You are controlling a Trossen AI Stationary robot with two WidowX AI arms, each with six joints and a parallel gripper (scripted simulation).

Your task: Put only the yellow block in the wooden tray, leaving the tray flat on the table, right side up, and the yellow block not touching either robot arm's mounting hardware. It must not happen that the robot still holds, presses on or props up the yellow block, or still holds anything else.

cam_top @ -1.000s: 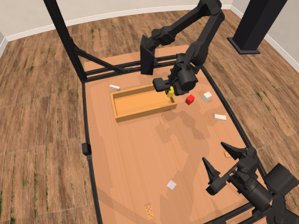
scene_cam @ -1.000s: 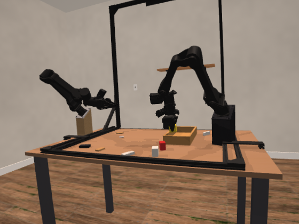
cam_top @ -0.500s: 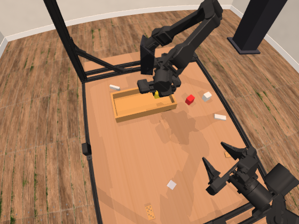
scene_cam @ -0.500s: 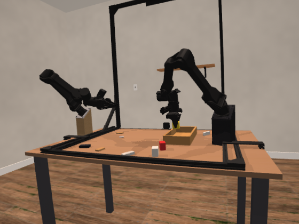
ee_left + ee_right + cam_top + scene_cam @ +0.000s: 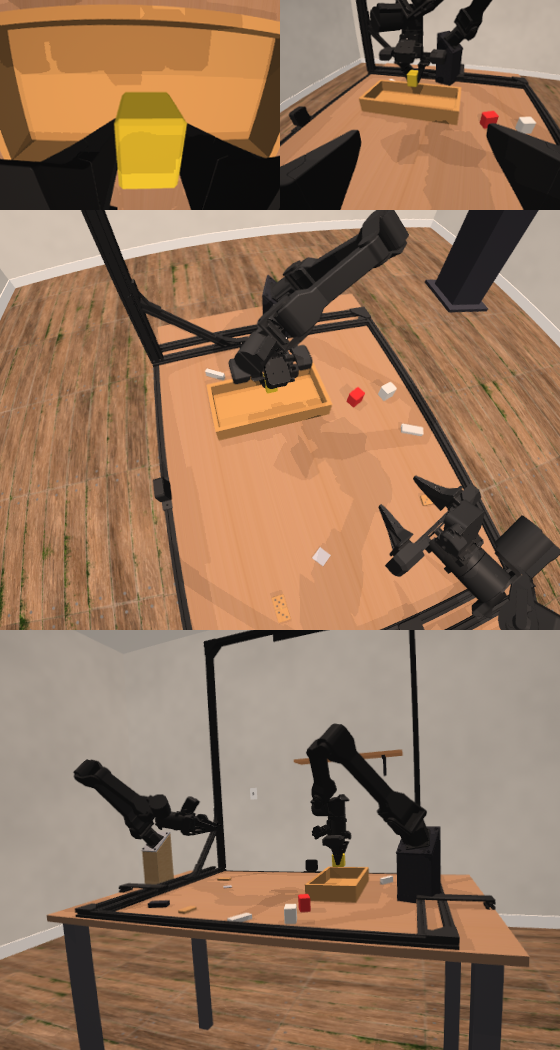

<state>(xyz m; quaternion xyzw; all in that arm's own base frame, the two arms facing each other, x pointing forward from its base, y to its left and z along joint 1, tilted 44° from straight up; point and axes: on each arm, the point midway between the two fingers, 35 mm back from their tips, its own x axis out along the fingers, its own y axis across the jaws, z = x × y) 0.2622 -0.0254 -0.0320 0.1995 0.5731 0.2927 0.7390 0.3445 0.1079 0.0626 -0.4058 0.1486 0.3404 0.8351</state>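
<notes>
My left gripper is now 11 cm above the wooden tray and 1 cm past it. The rest, counted from my left hand: white block (34 cm ahead, 10 cm below, 2 cm to the right); red block (24 cm ahead, 10 cm below, 3 cm to the right); yellow block (2 cm below).
</notes>
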